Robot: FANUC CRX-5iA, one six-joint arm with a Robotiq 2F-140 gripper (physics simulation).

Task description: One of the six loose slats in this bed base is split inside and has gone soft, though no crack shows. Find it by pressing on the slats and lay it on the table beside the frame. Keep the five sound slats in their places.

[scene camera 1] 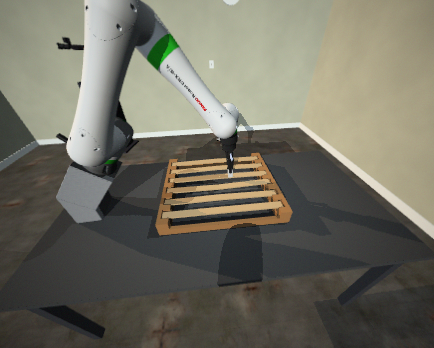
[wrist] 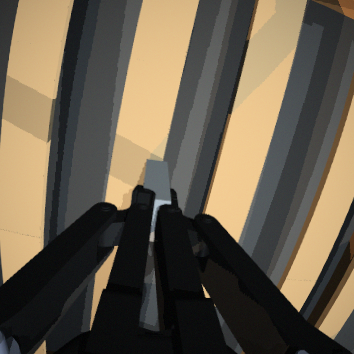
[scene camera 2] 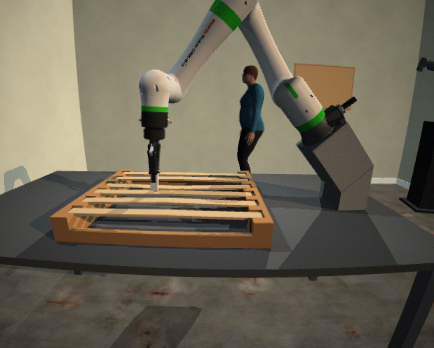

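The orange-brown bed frame (scene camera 1: 200,229) (scene camera 2: 160,239) lies on the dark table (scene camera 1: 125,265) (scene camera 2: 350,245), with the pale loose slats lying across it, side by side. My gripper (scene camera 1: 230,174) (scene camera 2: 154,188) (wrist: 154,176) is shut and empty, pointing straight down. Its tip is at the top of the third slat (scene camera 1: 247,174) (scene camera 2: 210,193) (wrist: 150,75), counted from the far side in scene camera 1, at or very near its surface and right of mid-length there. Contact is too small to tell for certain. No crack or clear sag shows on this slat.
The grey robot base (scene camera 1: 85,192) (scene camera 2: 350,170) stands beside the frame, on the left in scene camera 1. The neighbouring slats (wrist: 255,125) (wrist: 25,165) run close along both sides of the tip, with gaps between. A person (scene camera 2: 252,107) stands beyond the table.
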